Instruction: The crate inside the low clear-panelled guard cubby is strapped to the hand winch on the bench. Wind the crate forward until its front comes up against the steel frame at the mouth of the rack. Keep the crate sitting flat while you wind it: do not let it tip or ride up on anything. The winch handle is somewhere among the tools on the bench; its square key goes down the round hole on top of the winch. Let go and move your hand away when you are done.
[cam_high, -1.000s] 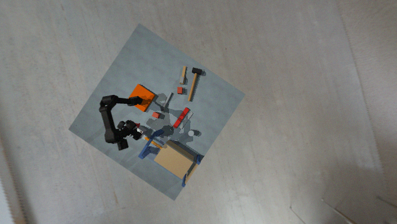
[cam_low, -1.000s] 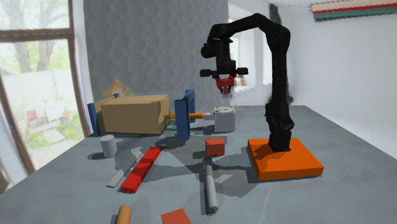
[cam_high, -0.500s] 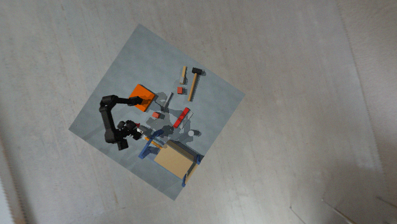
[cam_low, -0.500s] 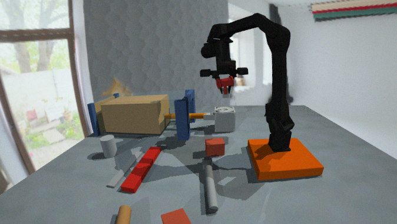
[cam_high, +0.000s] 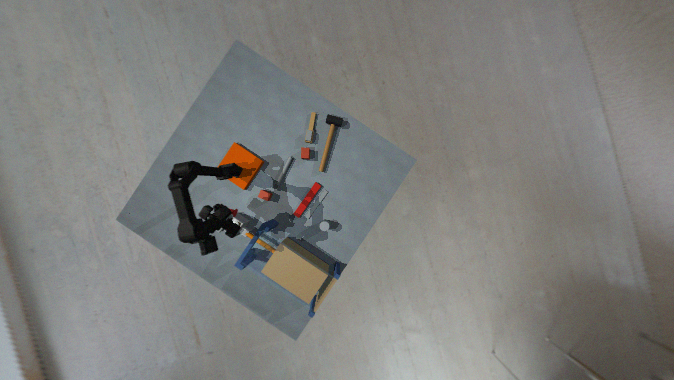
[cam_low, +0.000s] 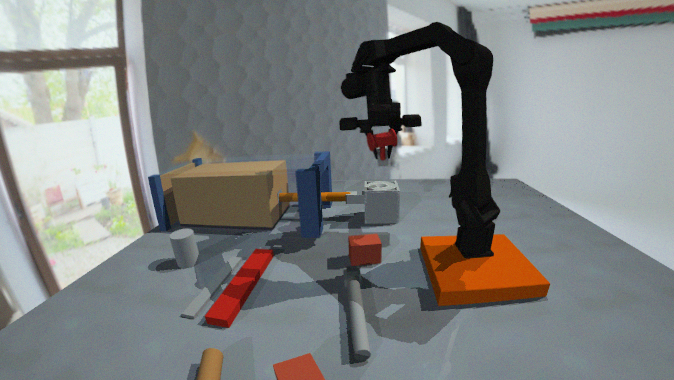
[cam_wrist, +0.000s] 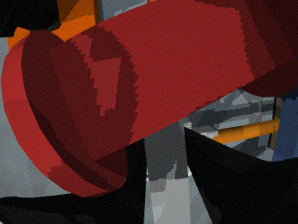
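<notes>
The grey crank handle lies 20 mm above my gripper tip and 10 mm to the right of it. From my gripper tip the other things lie so: grey winch (140 mm below, 80 mm to the right, 20 mm behind); red knob (40 mm to the left, 40 mm above); frame (160 mm ahead, 80 mm to the right, 70 mm below).
</notes>
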